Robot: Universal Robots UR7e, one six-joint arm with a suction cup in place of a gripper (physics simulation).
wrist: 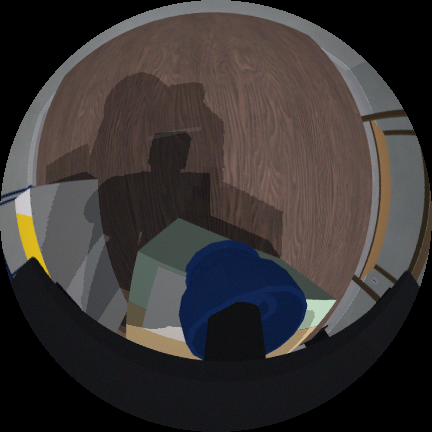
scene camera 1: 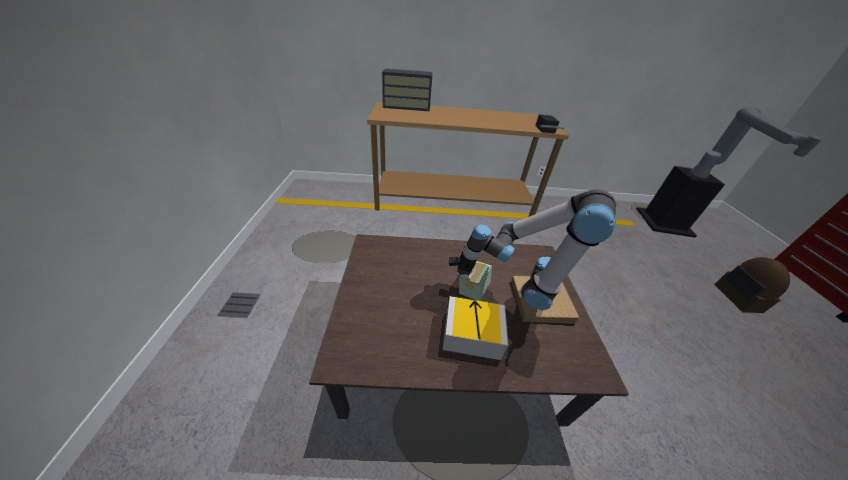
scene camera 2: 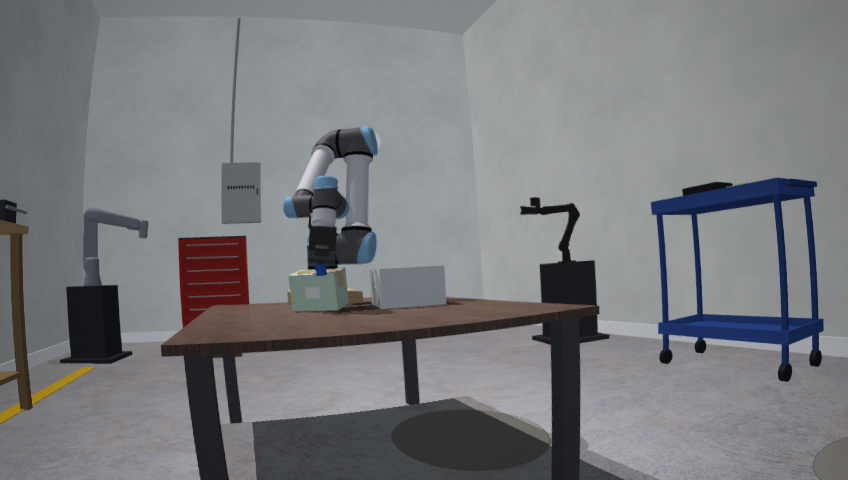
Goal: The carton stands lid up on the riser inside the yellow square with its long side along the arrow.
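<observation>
A pale green carton with tan tape and a pale label is at the table's middle, behind the riser in scene camera 1. It looks slightly tilted; I cannot tell whether its bottom touches the table. My gripper's blue suction cup is against the carton's upper face and holds it. The grey-white riser stands beside the carton, apart from it. Its top bears the yellow square and the black arrow, which points toward the carton's side. The cup hides part of the carton in the wrist view.
The brown table carries the arm's wooden base board to the right of the carton and riser in scene camera 1. A wooden workbench stands behind. A red drawer cabinet and a blue cart stand farther off.
</observation>
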